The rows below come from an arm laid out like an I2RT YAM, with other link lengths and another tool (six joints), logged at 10 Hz.
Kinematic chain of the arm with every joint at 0, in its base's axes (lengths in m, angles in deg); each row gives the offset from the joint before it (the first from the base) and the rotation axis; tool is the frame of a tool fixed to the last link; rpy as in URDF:
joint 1: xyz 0 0 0.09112 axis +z
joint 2: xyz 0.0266 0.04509 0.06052 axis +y
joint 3: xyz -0.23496 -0.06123 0 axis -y
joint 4: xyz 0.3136 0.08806 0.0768 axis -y
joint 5: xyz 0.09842 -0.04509 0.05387 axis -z
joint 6: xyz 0.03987 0 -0.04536 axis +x
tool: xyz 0.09 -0.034 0.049 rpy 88.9 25.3 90
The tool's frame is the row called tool.
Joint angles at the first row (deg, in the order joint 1, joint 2, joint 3, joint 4, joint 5, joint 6):
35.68 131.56 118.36 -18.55 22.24 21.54
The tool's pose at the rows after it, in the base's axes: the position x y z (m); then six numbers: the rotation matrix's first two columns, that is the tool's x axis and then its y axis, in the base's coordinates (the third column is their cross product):
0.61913 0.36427 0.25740 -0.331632 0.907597 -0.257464 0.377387 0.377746 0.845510
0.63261 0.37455 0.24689 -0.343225 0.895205 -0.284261 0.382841 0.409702 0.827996
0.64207 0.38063 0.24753 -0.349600 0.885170 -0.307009 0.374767 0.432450 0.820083
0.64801 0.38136 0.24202 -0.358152 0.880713 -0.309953 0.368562 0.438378 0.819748
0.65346 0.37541 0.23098 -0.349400 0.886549 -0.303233 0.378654 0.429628 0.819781
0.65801 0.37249 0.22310 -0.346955 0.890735 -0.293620 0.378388 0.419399 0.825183
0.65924 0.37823 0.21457 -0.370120 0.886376 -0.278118 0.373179 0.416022 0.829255
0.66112 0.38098 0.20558 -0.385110 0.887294 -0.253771 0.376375 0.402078 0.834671
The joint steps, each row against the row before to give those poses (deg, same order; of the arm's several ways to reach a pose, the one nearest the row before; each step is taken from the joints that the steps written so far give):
0.00 5.18 6.95 -1.22 -1.32 -1.14
0.00 7.12 9.74 -3.77 0.17 -1.41
-0.08 5.71 9.15 -3.43 0.18 -1.50
-0.35 2.04 2.23 0.07 -0.70 -0.70
-0.62 0.53 -0.88 1.14 -0.18 0.44
-0.44 0.43 -0.79 1.58 -0.52 0.26
0.09 0.80 -0.09 1.06 -1.58 0.09
-0.09 0.78 -0.01 0.79 -1.50 0.79

